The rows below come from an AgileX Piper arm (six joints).
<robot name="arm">
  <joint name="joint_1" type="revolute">
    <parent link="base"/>
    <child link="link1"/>
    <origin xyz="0 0 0.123"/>
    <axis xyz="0 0 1"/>
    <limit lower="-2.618" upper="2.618"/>
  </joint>
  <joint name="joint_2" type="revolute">
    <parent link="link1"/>
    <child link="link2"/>
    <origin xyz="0 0 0"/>
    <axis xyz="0 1 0"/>
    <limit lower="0" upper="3.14"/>
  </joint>
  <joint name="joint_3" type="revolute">
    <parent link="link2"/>
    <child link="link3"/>
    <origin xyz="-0.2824 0 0.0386"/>
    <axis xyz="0 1 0"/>
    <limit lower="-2.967" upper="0"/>
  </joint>
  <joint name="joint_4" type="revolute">
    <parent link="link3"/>
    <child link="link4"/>
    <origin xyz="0.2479 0 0.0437"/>
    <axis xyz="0.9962 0 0.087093"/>
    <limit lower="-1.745" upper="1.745"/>
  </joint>
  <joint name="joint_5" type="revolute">
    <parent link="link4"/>
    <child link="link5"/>
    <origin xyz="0 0 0"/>
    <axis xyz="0 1 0"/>
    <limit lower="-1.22" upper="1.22"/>
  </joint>
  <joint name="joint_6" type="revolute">
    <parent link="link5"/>
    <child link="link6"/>
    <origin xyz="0.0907 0 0.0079"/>
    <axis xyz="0.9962 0 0.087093"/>
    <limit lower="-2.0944" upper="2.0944"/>
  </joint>
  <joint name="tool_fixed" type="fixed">
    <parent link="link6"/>
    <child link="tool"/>
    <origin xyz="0 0 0" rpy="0 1.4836 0"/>
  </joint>
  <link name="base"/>
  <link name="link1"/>
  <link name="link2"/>
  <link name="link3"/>
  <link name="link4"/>
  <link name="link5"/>
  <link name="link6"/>
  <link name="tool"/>
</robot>
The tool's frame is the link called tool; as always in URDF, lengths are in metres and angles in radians.
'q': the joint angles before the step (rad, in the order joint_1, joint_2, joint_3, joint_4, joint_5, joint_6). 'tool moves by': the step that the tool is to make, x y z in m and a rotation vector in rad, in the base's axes. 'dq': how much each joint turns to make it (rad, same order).
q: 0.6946 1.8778 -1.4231 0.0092 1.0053 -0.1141
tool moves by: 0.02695 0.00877 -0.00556 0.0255 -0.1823 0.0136
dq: -0.0063 0.0530 -0.0409 -0.1165 -0.1678 0.0314
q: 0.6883 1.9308 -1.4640 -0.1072 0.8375 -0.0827
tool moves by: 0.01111 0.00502 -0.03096 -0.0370 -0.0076 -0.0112
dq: 0.0000 0.0812 -0.0018 -0.0565 -0.0580 0.0442
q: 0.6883 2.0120 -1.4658 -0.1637 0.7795 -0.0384
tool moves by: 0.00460 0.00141 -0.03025 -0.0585 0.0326 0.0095
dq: 0.0000 0.0729 0.0000 -0.0313 -0.0099 0.0074
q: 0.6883 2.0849 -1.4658 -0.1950 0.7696 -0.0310
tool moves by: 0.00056 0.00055 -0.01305 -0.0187 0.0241 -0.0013
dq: 0.0001 0.0307 0.0000 0.0007 -0.0001 0.0011
